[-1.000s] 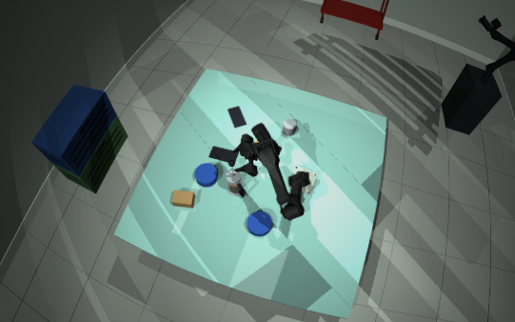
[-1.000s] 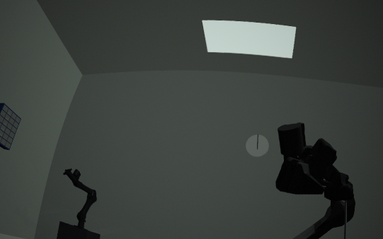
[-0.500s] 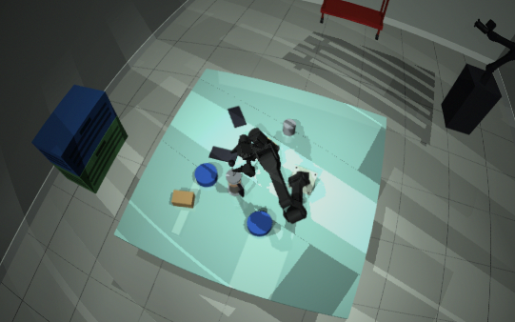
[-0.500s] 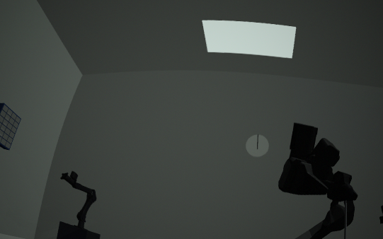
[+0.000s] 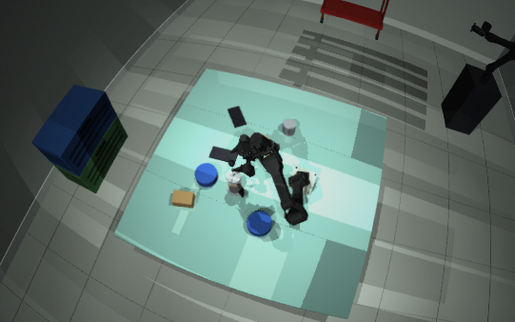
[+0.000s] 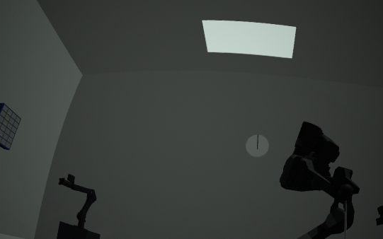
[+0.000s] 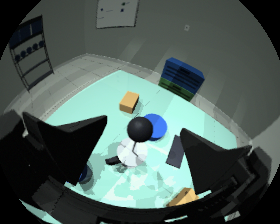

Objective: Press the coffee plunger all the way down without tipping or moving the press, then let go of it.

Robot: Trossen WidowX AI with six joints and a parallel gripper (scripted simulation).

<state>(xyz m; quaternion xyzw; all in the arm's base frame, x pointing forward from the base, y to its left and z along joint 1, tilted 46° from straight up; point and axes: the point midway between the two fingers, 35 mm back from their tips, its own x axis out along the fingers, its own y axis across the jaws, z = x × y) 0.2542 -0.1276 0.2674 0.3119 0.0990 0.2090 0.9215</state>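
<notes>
Right now my gripper tip is 140 mm above the coffee press, 20 mm past it and 10 mm to the right of it. The rest, counted from my gripper tip: grey cup 420 mm to the right, 230 mm below, 200 mm behind.
</notes>
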